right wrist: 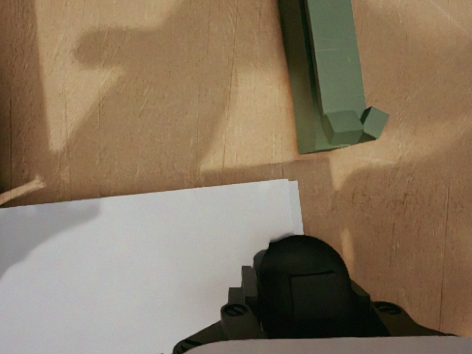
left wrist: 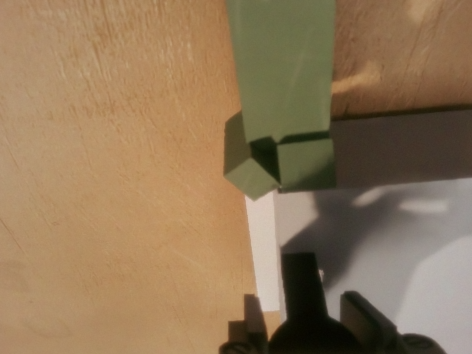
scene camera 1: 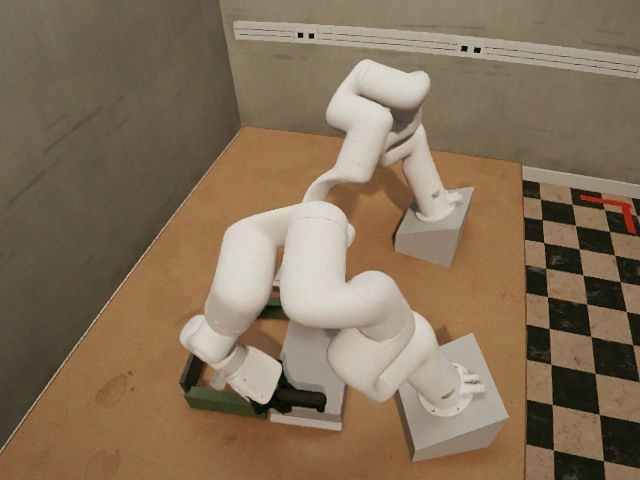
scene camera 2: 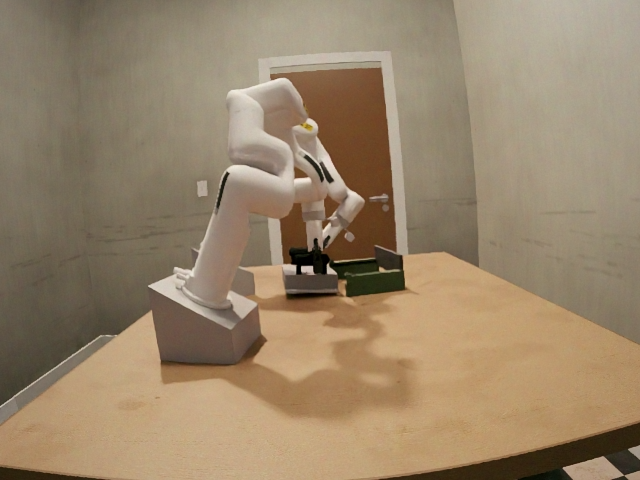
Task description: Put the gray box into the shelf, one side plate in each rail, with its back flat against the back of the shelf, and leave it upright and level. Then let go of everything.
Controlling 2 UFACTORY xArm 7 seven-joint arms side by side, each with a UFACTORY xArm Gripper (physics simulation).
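Frame: origin at the left arm's base, x right, y up, z back, level; millimetres.
Where they show: left gripper, between the fingertips: (left wrist: 299,323) (scene camera 1: 291,402); right gripper, between the fingertips: (scene camera 2: 318,271); left arm's base, origin of its link: (scene camera 1: 445,389); right arm's base, origin of its link: (scene camera 1: 435,210) (scene camera 2: 206,296).
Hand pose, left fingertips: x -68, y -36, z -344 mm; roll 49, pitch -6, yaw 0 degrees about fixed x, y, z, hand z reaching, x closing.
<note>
Each offset is from my left fingertips to the centre of the thing. "pt": to the spot under its first point. Level surfaces: height alone.
The gray box @(dy -13, dx +124, dz +26 mm) (scene camera 1: 310,356) (scene camera 2: 311,281) (left wrist: 400,280) (right wrist: 125,260) stands upright and looks nearly level, beside the shelf's open side; I cannot tell if it bears on the table. The shelf has two green rails (scene camera 1: 222,403) (scene camera 2: 374,282) (left wrist: 285,75) (right wrist: 337,65) and a dark back panel (scene camera 1: 193,369) (scene camera 2: 388,257). In the left wrist view a rail end meets the box's corner; in the right wrist view a gap shows. My left gripper (scene camera 1: 302,405) (left wrist: 299,323) is shut on the box's near end in scene camera 1. My right gripper (right wrist: 287,291) is shut on its other end; the fingertips are mostly hidden.
Both arms reach over the box and hide much of it in scene camera 1. The arm bases (scene camera 1: 454,413) @(pt dy +20, dx +568, dz +315 mm) (scene camera 1: 434,237) stand on the wooden table @(dy -91 mm) (scene camera 1: 439,289) (scene camera 2: 454,372) at the right of that view. A wall (scene camera 1: 103,155) runs along the table's left edge there.
</note>
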